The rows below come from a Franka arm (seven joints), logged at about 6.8 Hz.
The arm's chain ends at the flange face. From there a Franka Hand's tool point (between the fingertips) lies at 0.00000 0.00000 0.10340 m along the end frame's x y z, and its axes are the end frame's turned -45 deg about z.
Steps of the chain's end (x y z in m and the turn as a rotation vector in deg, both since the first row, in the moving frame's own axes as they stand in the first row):
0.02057 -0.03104 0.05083 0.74 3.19 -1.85
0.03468 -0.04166 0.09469 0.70 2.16 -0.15
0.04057 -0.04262 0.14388 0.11 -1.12 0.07
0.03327 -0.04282 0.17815 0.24 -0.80 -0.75
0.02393 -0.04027 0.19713 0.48 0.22 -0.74
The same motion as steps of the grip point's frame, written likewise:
0.04156 -0.00436 0.05066 -1.73 2.78 -1.85
0.05763 -0.00308 0.09461 -1.03 2.02 -0.15
0.05754 -0.00302 0.14386 0.87 -0.71 0.07
0.05308 -0.00808 0.17814 0.74 -0.40 -0.75
0.04629 -0.01189 0.19713 0.18 0.49 -0.74

